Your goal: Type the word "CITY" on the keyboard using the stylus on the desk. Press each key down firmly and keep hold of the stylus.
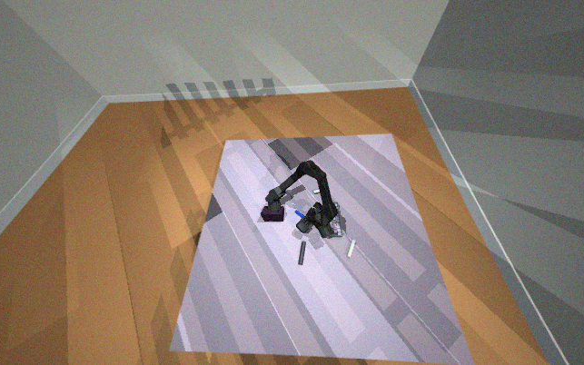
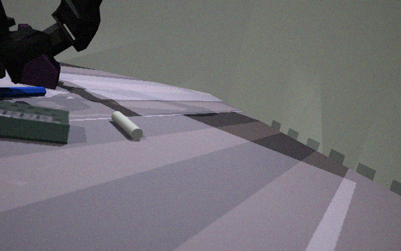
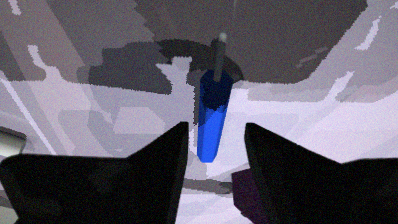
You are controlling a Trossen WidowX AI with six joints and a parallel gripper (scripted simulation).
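Right now the blue stylus is 2 cm below my gripper tip. Round my gripper tip: dark cylinder (20 cm to the right, 2 cm below); then stylus tip (3 cm ahead, 2 cm to the right, 2 cm below).
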